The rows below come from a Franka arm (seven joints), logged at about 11 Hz.
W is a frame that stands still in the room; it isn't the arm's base.
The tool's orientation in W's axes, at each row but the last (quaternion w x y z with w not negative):
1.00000, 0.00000, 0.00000, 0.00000
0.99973, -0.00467, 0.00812, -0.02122
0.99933, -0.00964, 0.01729, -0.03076
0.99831, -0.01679, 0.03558, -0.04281
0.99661, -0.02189, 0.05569, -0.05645
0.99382, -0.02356, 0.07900, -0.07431
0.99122, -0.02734, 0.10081, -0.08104
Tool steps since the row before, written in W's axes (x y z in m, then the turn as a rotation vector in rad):
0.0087, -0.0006, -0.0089, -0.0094, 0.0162, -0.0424
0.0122, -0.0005, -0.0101, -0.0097, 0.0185, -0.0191
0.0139, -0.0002, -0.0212, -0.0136, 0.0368, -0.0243
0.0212, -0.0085, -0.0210, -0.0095, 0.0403, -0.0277
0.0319, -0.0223, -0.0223, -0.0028, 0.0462, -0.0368
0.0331, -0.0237, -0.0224, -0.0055, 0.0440, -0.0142
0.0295, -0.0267, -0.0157, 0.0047, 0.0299, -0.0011
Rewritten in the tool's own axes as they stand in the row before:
0.0087, -0.0006, -0.0089, -0.0094, 0.0162, -0.0424
0.0124, 0.0001, -0.0099, -0.0102, 0.0183, -0.0191
0.0146, 0.0011, -0.0207, -0.0150, 0.0364, -0.0241
0.0233, -0.0059, -0.0197, -0.0110, 0.0403, -0.0271
0.0365, -0.0175, -0.0194, -0.0041, 0.0474, -0.0351
0.0393, -0.0173, -0.0176, -0.0099, 0.0435, -0.0133
0.0360, -0.0206, -0.0103, -0.0002, 0.0303, 0.0010

